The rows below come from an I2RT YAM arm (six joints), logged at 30 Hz.
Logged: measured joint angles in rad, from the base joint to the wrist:
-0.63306, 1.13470, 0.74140, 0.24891, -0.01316, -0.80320
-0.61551, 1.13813, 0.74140, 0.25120, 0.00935, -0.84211
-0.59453, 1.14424, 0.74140, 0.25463, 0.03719, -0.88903
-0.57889, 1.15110, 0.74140, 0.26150, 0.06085, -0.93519
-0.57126, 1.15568, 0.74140, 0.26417, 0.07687, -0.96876
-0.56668, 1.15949, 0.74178, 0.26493, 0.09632, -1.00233
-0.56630, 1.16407, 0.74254, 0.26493, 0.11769, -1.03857
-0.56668, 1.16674, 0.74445, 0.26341, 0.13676, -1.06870
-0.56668, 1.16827, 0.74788, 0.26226, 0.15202, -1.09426
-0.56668, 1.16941, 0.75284, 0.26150, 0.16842, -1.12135
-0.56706, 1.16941, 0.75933, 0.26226, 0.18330, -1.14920
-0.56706, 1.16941, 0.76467, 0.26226, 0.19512, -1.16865
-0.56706, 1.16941, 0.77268, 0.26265, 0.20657, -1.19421
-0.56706, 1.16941, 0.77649, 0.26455, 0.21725, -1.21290
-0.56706, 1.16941, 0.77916, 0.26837, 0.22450, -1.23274
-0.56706, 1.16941, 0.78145, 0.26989, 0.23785, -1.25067
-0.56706, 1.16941, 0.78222, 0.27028, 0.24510, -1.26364
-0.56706, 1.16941, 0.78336, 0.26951, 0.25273, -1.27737
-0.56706, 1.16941, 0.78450, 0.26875, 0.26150, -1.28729
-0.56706, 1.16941, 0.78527, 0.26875, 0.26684, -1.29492
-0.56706, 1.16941, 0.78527, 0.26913, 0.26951, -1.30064
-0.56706, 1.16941, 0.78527, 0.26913, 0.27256, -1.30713
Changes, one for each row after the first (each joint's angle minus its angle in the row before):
0.01755, 0.00343, 0.00000, 0.00229, 0.02251, -0.03891
0.02098, 0.00611, 0.00000, 0.00343, 0.02784, -0.04692
0.01564, 0.00686, 0.00000, 0.00687, 0.02366, -0.04616
0.00763, 0.00458, 0.00000, 0.00267, 0.01602, -0.03357
0.00458, 0.00381, 0.00038, 0.00076, 0.01945, -0.03357
0.00038, 0.00458, 0.00076, 0.00000, 0.02137, -0.03624
-0.00038, 0.00267, 0.00191, -0.00152, 0.01907, -0.03013
0.00000, 0.00153, 0.00343, -0.00115, 0.01526, -0.02556
0.00000, 0.00114, 0.00496, -0.00076, 0.01640, -0.02709
-0.00038, 0.00000, 0.00649, 0.00076, 0.01488, -0.02785
0.00000, 0.00000, 0.00534, 0.00000, 0.01182, -0.01945
0.00000, 0.00000, 0.00801, 0.00039, 0.01145, -0.02556
0.00000, 0.00000, 0.00381, 0.00190, 0.01068, -0.01869
0.00000, 0.00000, 0.00267, 0.00382, 0.00725, -0.01984
0.00000, 0.00000, 0.00229, 0.00152, 0.01335, -0.01793
0.00000, 0.00000, 0.00077, 0.00039, 0.00725, -0.01297
0.00000, 0.00000, 0.00114, -0.00077, 0.00763, -0.01373
0.00000, 0.00000, 0.00114, -0.00076, 0.00877, -0.00992
0.00000, 0.00000, 0.00077, 0.00000, 0.00534, -0.00763
0.00000, 0.00000, 0.00000, 0.00038, 0.00267, -0.00572
0.00000, 0.00000, 0.00000, 0.00000, 0.00305, -0.00649

